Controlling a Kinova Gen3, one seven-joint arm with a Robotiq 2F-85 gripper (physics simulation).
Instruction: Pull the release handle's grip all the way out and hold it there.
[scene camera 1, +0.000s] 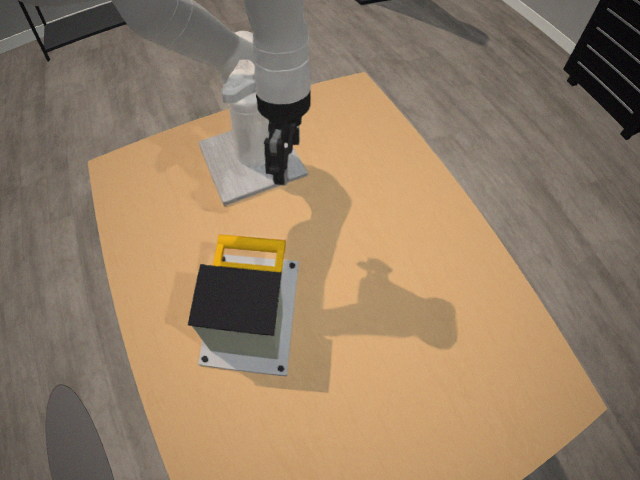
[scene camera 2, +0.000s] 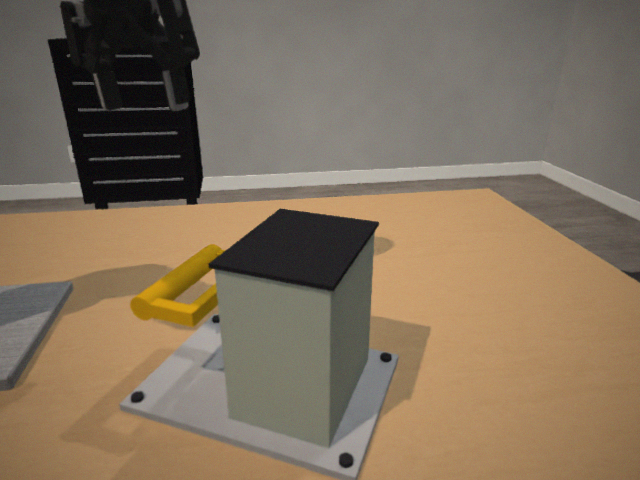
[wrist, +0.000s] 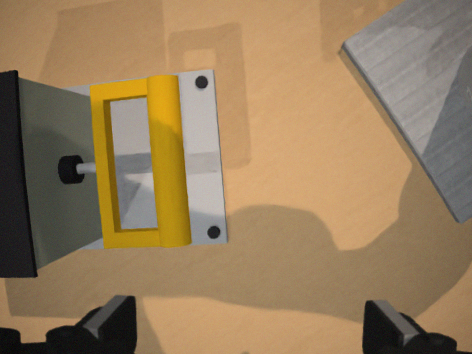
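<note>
The release handle's yellow grip (scene camera 1: 251, 242) (scene camera 2: 178, 276) (wrist: 169, 160) is a rectangular loop with a thick round bar on its outer side. It stands out from the grey-green housing (scene camera 1: 240, 343) (scene camera 2: 276, 356) (wrist: 55, 125), which has a black top. In the wrist view a short light rod (wrist: 86, 168) joins the loop to a black collar (wrist: 71, 169) on the housing's face. My gripper (scene camera 1: 279, 180) (scene camera 2: 140, 107) (wrist: 249, 325) is open and empty. It hangs well above the table, apart from the grip, on the robot base's side of the housing.
The housing stands on a light grey plate (scene camera 1: 289, 320) (scene camera 2: 175, 372) (wrist: 202, 195) with dark bolts at its corners, on the orange-tan table (scene camera 1: 413, 232). The robot's grey base plate (scene camera 1: 227, 180) (scene camera 2: 31, 330) (wrist: 400, 85) lies on the grip's side. A black drawer cabinet (scene camera 1: 615, 67) (scene camera 2: 139, 147) stands beyond the table.
</note>
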